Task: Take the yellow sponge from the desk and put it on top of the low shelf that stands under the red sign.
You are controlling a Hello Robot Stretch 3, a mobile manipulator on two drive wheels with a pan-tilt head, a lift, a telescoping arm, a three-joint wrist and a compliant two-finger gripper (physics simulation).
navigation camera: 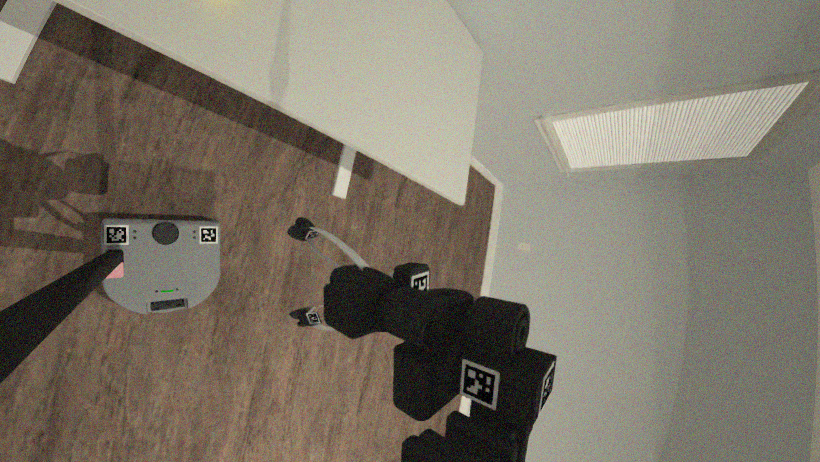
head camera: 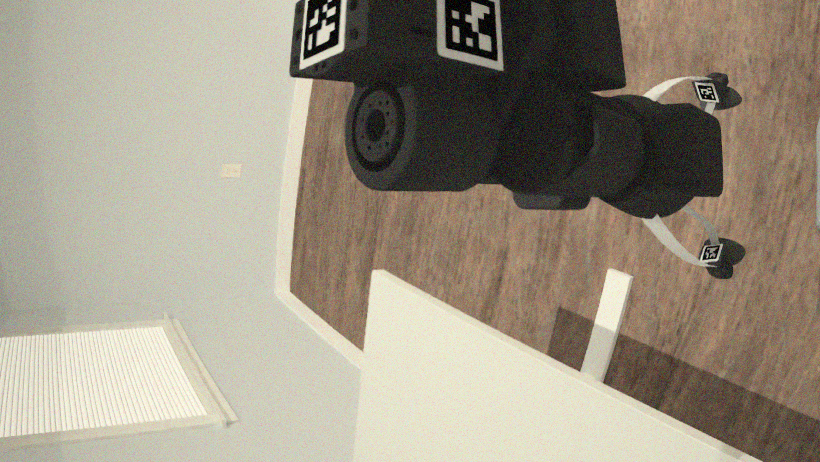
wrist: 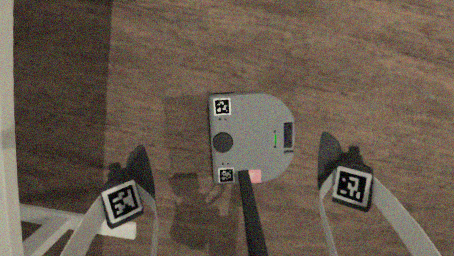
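Pixels of known places: gripper, fingertip midpoint: (navigation camera: 296,270) (head camera: 730,176); robot's base, origin of the base link: (navigation camera: 166,232).
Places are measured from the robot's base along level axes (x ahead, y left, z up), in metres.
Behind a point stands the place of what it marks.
Note:
The desk (head camera: 459,396) @[x 0.324, y -0.647, z 0.721 m] (navigation camera: 378,97) @[x 0.400, y -0.435, z 0.721 m] is a white top on white legs, at the lower middle of the head view and the top of the navigation view. Its pale edge (wrist: 6,90) runs down the left of the wrist view. A faint yellow patch (navigation camera: 220,2) @[x 0.452, y -0.048, z 0.721 m] shows at the top edge of the navigation view; I cannot tell if it is the sponge. The yellow sponge does not show clearly. The low shelf and the red sign do not show. My gripper (head camera: 725,175) @[x -0.022, y -0.176, z 0.849 m] (navigation camera: 300,273) @[x -0.022, y -0.176, z 0.849 m] (wrist: 233,158) @[x -0.022, y -0.176, z 0.849 m] is open and empty, over the wood floor, beside the desk and apart from it.
My grey base (navigation camera: 166,269) @[x -0.116, y -0.001, z 0.160 m] (wrist: 255,135) stands on the floor, with the dark mast (navigation camera: 51,309) @[x -0.056, y 0.116, z 0.785 m] (wrist: 252,220) rising from it. A white desk leg (head camera: 609,321) (navigation camera: 344,175) reaches out near the gripper. A grey wall (head camera: 143,229) @[x 0.163, y -2.720, z 0.889 m] (navigation camera: 619,258) @[x -0.158, y -2.651, z 1.252 m] with a blind-covered window (head camera: 97,378) @[x 0.700, y -2.085, z 1.249 m] (navigation camera: 677,129) @[x 0.707, y -2.054, z 1.558 m] stands beyond the arm.

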